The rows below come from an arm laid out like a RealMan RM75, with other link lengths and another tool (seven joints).
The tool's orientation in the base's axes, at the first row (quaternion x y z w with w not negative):
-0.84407 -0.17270 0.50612 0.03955
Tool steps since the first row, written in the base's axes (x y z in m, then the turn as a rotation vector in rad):
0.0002 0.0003 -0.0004 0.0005 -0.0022 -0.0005
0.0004 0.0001 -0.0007 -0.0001 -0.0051 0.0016
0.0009 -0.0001 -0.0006 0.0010 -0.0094 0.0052
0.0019 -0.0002 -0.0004 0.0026 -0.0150 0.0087
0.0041 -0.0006 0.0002 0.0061 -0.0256 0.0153
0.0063 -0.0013 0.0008 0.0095 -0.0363 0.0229
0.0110 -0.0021 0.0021 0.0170 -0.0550 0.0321
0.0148 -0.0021 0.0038 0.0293 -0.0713 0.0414
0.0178 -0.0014 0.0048 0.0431 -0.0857 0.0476
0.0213 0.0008 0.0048 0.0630 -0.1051 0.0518
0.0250 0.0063 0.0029 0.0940 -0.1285 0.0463
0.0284 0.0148 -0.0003 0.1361 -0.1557 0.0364
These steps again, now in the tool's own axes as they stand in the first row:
0.0005 -0.0001 0.0000 -0.0001 0.0023 0.0000
0.0008 0.0002 0.0000 -0.0031 0.0044 -0.0001
0.0009 0.0005 -0.0005 -0.0071 0.0078 -0.0024
0.0011 0.0008 -0.0014 -0.0112 0.0126 -0.0049
0.0014 0.0015 -0.0036 -0.0187 0.0218 -0.0099
0.0016 0.0026 -0.0057 -0.0272 0.0309 -0.0154
0.0022 0.0042 -0.0103 -0.0379 0.0481 -0.0244
0.0024 0.0048 -0.0145 -0.0459 0.0642 -0.0378
0.0031 0.0046 -0.0176 -0.0500 0.0797 -0.0512
0.0053 0.0034 -0.0209 -0.0514 0.1018 -0.0684
0.0104 -0.0003 -0.0238 -0.0413 0.1329 -0.0901
0.0173 -0.0067 -0.0261 -0.0240 0.1714 -0.1190

